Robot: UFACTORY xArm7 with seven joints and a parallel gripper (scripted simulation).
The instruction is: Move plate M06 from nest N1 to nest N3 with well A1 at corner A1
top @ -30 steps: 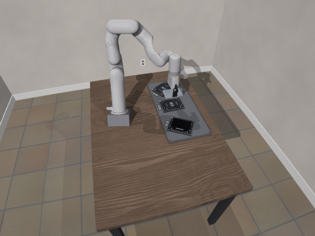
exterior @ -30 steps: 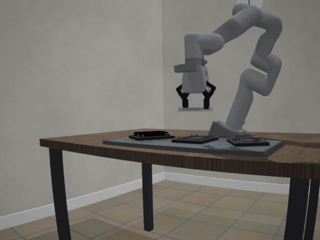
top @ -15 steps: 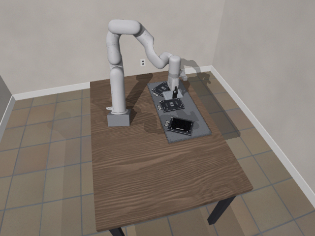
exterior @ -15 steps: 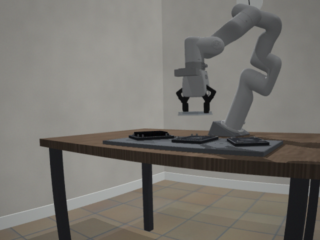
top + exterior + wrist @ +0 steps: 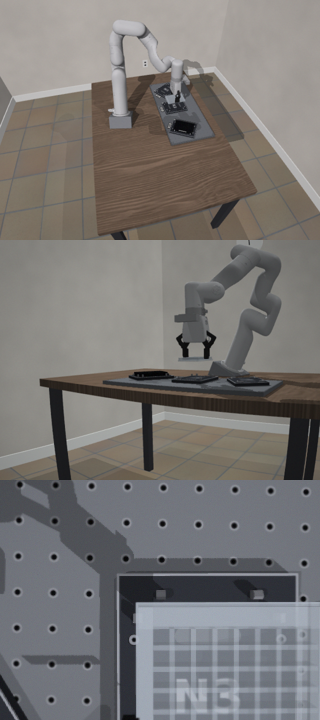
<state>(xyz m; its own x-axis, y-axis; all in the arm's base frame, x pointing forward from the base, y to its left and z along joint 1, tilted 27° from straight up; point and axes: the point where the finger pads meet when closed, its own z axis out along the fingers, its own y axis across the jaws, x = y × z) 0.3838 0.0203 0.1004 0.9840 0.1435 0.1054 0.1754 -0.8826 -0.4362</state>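
Right now the nest N3 is 90 mm below my hand. The rest, counted from my hand: nest N1: 30 mm behind, 200 mm to the left, 90 mm below; then clear well plate: 10 mm below; then grey perforated deck: 30 mm ahead, 100 mm below.
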